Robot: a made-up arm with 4 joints.
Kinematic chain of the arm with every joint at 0, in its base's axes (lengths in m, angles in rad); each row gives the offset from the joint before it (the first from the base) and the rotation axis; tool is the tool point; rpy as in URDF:
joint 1: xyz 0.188 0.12 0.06 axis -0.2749 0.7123 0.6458
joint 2: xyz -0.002 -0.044 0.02 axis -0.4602 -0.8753 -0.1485
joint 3: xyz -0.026 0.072 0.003 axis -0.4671 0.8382 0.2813
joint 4: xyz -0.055 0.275 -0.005 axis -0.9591 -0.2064 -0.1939
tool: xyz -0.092 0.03 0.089 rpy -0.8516 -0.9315 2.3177
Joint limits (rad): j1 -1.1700..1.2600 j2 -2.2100..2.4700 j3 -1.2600..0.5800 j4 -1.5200..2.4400
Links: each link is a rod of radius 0.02 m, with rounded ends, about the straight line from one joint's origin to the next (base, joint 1, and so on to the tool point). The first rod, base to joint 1, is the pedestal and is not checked.
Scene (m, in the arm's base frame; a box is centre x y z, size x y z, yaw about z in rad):
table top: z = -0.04
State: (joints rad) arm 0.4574 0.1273 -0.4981 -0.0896
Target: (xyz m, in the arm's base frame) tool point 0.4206 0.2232 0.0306
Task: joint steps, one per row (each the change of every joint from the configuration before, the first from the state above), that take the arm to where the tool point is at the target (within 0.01 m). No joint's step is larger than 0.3 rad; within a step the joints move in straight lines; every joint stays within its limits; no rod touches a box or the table.
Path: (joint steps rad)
1: -0.2788 0.0832 0.0674 -0.1802
2: -0.2788 0.0832 0.0675 -0.1802
3: -0.2788 0.0833 0.0674 -0.1802
4: -0.2788 0.0832 0.0674 -0.1802
5: -0.1132 0.2391 -0.0859 -0.0911
6: -0.1133 0.2392 -0.0860 -0.0911
7: -0.1132 0.2391 -0.0859 -0.0911
8: -0.1132 0.2392 -0.0860 -0.0911

